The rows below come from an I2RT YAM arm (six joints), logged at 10 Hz.
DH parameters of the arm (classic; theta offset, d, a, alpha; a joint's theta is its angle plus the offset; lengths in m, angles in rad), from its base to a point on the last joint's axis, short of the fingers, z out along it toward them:
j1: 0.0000 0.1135 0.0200 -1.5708
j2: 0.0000 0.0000 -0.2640 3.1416
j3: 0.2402 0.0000 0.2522 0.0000
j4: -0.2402 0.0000 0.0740 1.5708
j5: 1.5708 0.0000 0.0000 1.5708
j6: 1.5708 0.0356 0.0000 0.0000
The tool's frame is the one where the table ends.
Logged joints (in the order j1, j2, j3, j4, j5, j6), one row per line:
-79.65, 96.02, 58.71, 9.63, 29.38, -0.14
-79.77, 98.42, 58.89, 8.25, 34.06, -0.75
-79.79, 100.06, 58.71, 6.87, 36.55, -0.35
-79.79, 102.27, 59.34, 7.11, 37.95, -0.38
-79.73, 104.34, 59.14, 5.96, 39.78, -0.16
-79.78, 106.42, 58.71, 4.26, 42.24, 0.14
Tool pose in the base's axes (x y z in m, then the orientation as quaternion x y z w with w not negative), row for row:
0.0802, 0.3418, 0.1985, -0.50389, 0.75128, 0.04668, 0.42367
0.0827, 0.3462, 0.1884, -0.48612, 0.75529, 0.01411, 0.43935
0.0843, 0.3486, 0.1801, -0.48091, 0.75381, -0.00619, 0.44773
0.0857, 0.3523, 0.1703, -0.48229, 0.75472, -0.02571, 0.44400
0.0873, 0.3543, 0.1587, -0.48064, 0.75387, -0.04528, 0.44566
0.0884, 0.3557, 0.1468, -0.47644, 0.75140, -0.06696, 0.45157
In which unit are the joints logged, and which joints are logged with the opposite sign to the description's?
The joints are logged in degrees. Opposite sign: j1, j4, j6.
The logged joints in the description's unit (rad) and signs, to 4 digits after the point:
1.3902, 1.6759, 1.0247, -0.1681, 0.5128, 0.0024
1.3922, 1.7178, 1.0278, -0.1440, 0.5945, 0.0131
1.3926, 1.7464, 1.0247, -0.1199, 0.6379, 0.0061
1.3926, 1.7849, 1.0357, -0.1241, 0.6624, 0.0066
1.3916, 1.8211, 1.0322, -0.1040, 0.6943, 0.0028
1.3924, 1.8574, 1.0247, -0.0744, 0.7372, -0.0024

